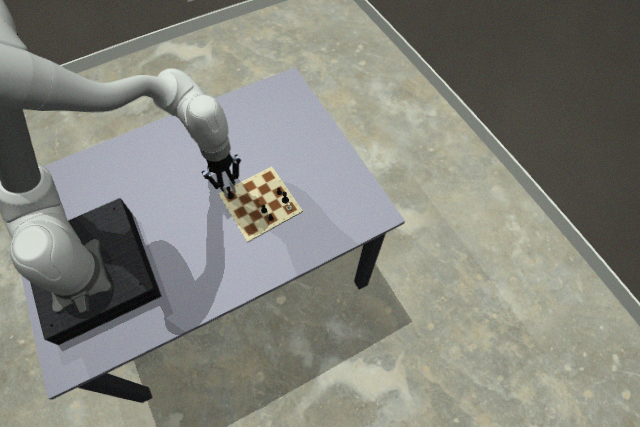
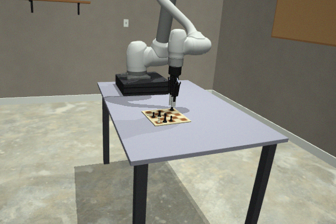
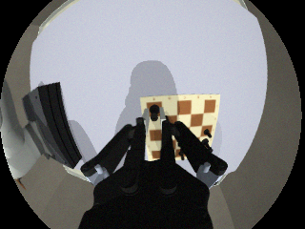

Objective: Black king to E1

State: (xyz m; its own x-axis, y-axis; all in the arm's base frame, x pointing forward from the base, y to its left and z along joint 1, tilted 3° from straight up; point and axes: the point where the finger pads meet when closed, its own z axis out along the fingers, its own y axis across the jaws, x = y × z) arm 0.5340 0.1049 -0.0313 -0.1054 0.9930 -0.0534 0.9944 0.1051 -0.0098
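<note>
The black king lies 30 mm below my hand. The rest, counted from my hand: chessboard (80 mm ahead, 70 mm to the right, 60 mm below); then white piece (170 mm ahead, 130 mm to the right, 50 mm below).
</note>
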